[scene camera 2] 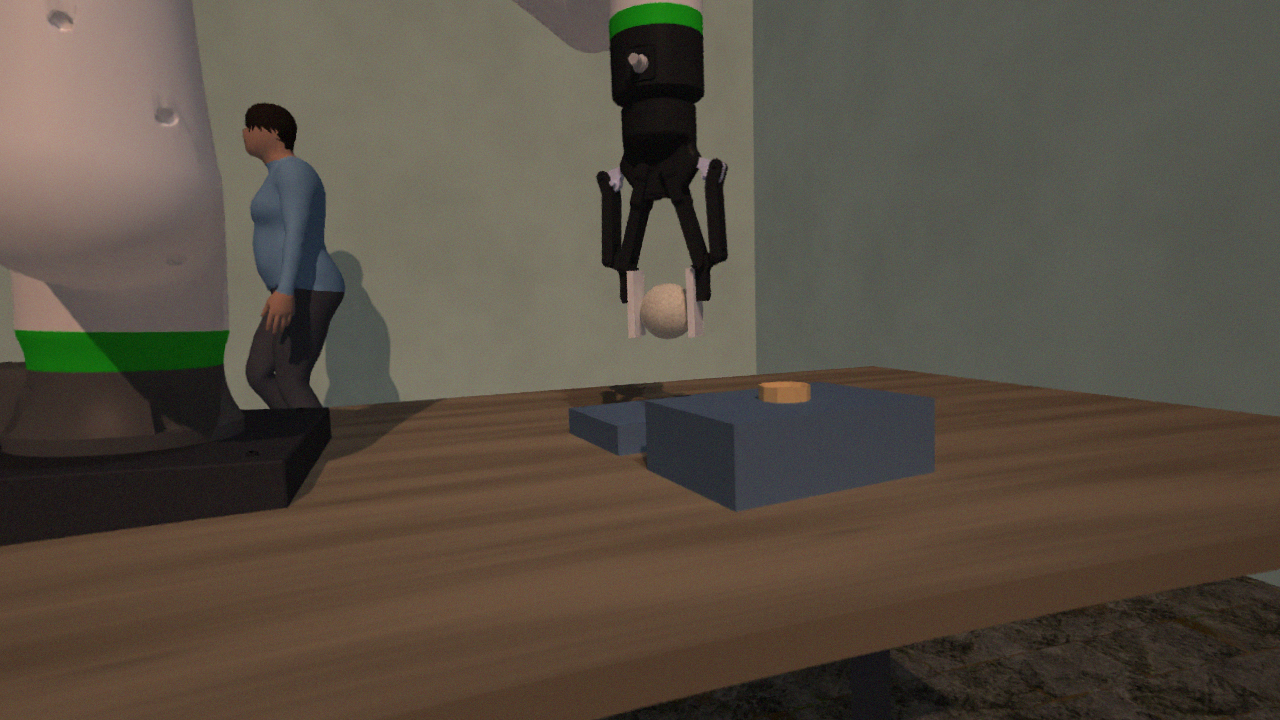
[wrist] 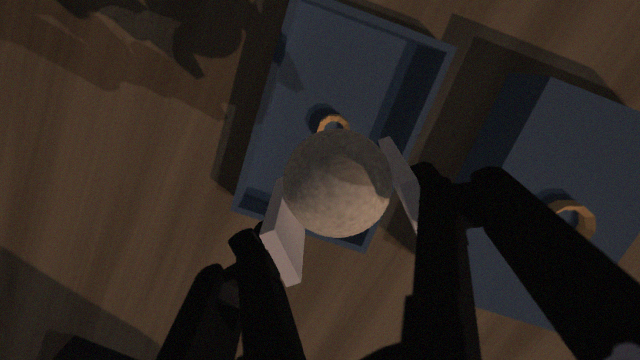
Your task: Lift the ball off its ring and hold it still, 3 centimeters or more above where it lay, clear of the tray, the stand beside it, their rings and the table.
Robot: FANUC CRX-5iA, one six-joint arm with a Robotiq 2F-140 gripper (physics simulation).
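Places are measured from the arm's base along level axes (x ahead, y left, z up), in metres.
Where they show: gripper, fingertip midpoint: (scene camera 2: 666, 336) (wrist: 340, 179); arm's base, link origin: (scene camera 2: 136, 436).
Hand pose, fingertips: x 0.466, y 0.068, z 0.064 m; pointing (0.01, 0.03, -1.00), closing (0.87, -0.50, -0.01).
Observation:
Things, the pixels of their top centre, and the offset from my fingertips. "spot": a spot on its surface instead. Level surfaces: height alone.
- low blue tray, top centre: (wrist: 334, 135) (scene camera 2: 672, 407) 0.006 m ahead, 0.009 m left, 0.077 m down
- tray's orange ring, surface spot: (wrist: 334, 120) spot: 0.014 m ahead, 0.015 m left, 0.093 m down
- wooden table, surface height: 0.106 m down
A pale, speckled ball (scene camera 2: 665, 311) (wrist: 337, 184) is held between the two light finger pads of my gripper (scene camera 2: 663, 306) (wrist: 340, 179), which is shut on it. The ball hangs in the air, well above the low blue tray (scene camera 2: 601, 424) (wrist: 345, 55), with a wide gap below it in the scene view. The tray's orange ring (wrist: 334, 120) stands on the tray floor, partly hidden behind the ball in the wrist view. The taller blue stand (scene camera 2: 832, 452) (wrist: 590, 135) is beside the tray and bears an orange ring (scene camera 2: 784, 392) (wrist: 589, 220). The ball touches neither.
The tray and stand are on a wooden table (scene camera 2: 402, 573) (wrist: 125, 165). The robot's base (scene camera 2: 143, 488) is at the left of the scene view. A person in a blue top (scene camera 2: 290, 214) is behind the table, near the back wall.

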